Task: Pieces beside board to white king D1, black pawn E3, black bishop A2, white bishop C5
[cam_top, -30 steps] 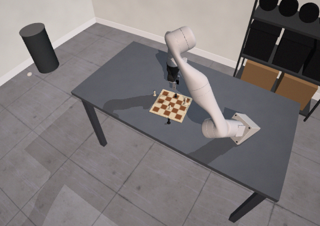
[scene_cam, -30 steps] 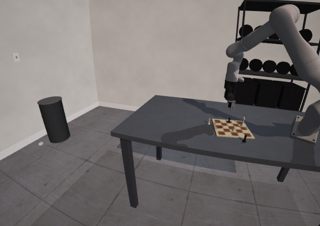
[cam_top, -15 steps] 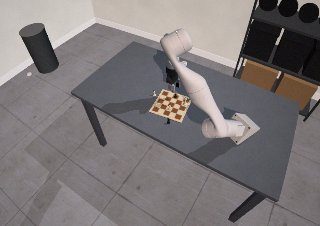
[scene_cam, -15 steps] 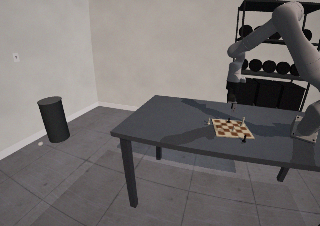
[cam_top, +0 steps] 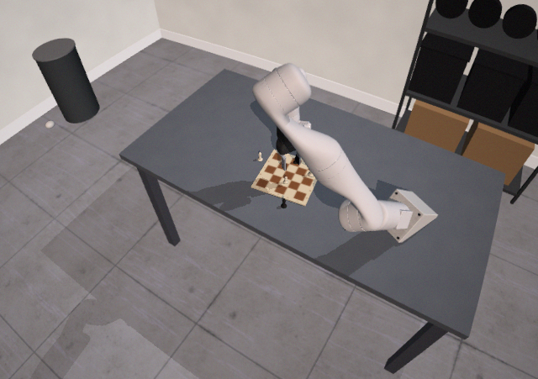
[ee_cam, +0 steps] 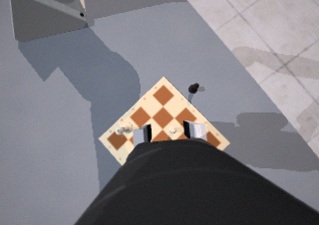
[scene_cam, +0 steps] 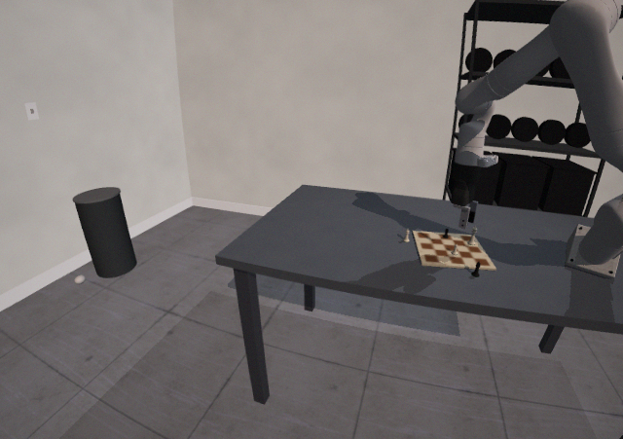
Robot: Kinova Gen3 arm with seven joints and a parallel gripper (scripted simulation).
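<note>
Now: hand 5 cm past the black bishop, 9 cm to the right of it and 10 cm above it. Round my hand: chessboard 3 cm ahead, 3 cm to the right, 12 cm below; white king 3 cm behind, 9 cm to the right, 8 cm below; black pawn 5 cm ahead, 10 cm to the right, 10 cm below.
</note>
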